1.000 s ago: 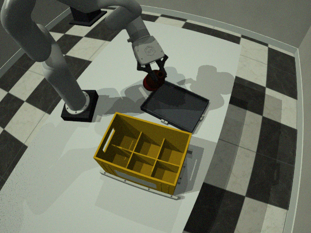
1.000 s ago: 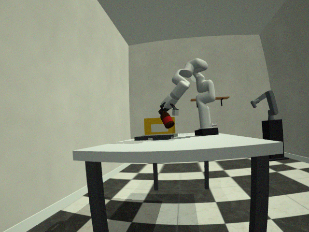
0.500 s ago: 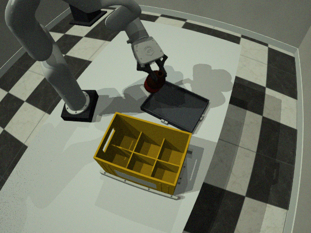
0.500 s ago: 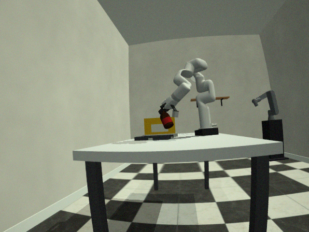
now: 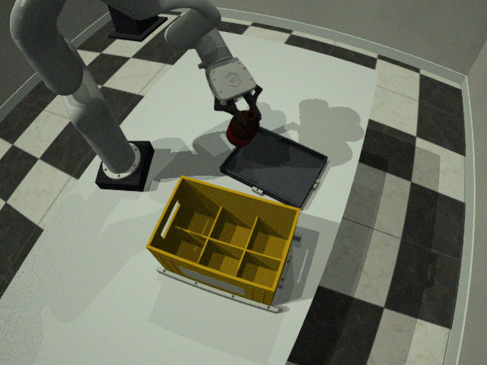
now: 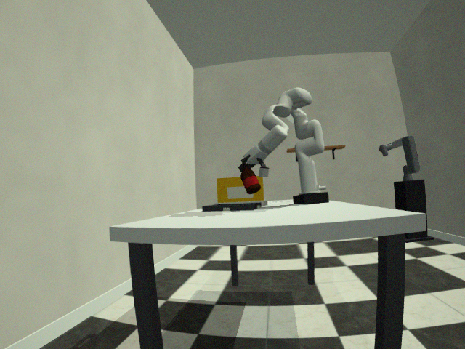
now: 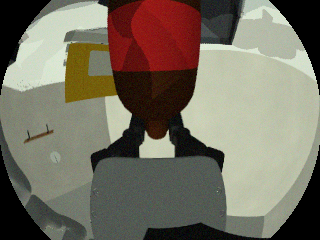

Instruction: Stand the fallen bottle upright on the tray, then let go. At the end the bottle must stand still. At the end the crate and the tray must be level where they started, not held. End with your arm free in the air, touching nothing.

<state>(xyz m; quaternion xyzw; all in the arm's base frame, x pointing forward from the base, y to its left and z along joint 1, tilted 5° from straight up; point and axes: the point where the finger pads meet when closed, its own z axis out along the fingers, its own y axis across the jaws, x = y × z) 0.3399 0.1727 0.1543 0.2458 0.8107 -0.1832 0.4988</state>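
My hand is 20 mm past the brown bottle, 10 mm to the right of it and 50 mm above it. The rest, counted from my hand: dark grey tray 70 mm ahead, 30 mm to the left, 200 mm below; then yellow crate 60 mm ahead, 270 mm to the right, 120 mm below.
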